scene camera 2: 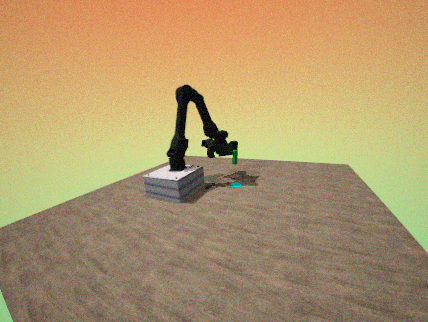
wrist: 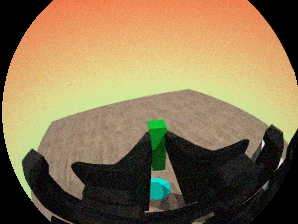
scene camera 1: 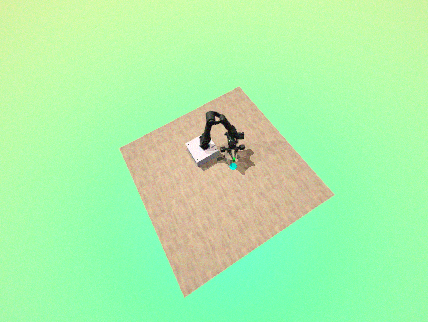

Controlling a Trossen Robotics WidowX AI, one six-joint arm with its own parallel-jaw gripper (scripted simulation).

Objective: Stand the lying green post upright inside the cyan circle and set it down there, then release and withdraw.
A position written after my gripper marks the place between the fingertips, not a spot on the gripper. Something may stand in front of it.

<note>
My gripper (wrist: 157, 135) holds a green post (wrist: 157, 128).
</note>
